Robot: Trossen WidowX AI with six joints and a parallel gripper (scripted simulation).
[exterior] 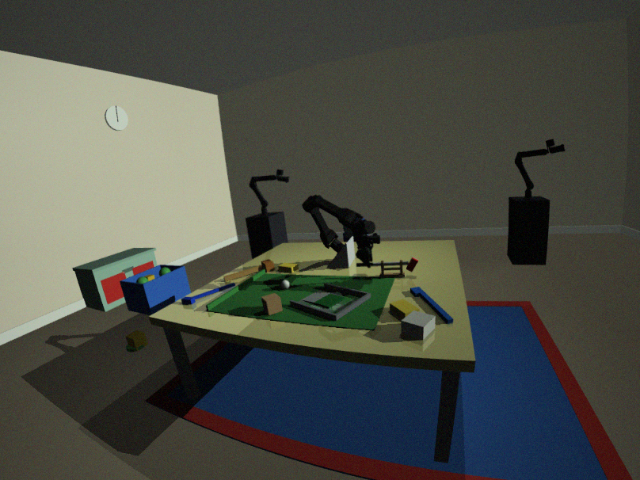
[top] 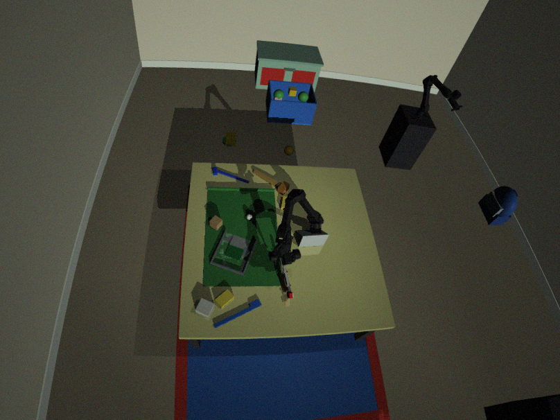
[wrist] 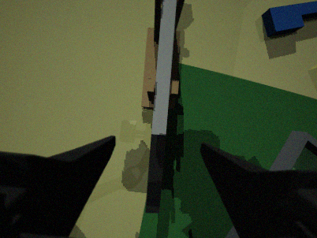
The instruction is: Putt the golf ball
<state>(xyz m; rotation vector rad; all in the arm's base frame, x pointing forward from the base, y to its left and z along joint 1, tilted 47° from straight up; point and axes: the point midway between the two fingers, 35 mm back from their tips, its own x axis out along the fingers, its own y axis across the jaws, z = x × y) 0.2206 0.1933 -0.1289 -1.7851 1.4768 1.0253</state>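
Now: the wooden putter stand 100 mm to the left of my gripper tip, 30 mm below it and 20 mm behind it. From my gripper tip the other things lie so: grey-framed platform (300 mm ahead, 80 mm to the right, 60 mm below); then green mat (260 mm ahead, 240 mm to the right, 60 mm below); then white golf ball (360 mm to the right, 210 mm ahead, 40 mm below).
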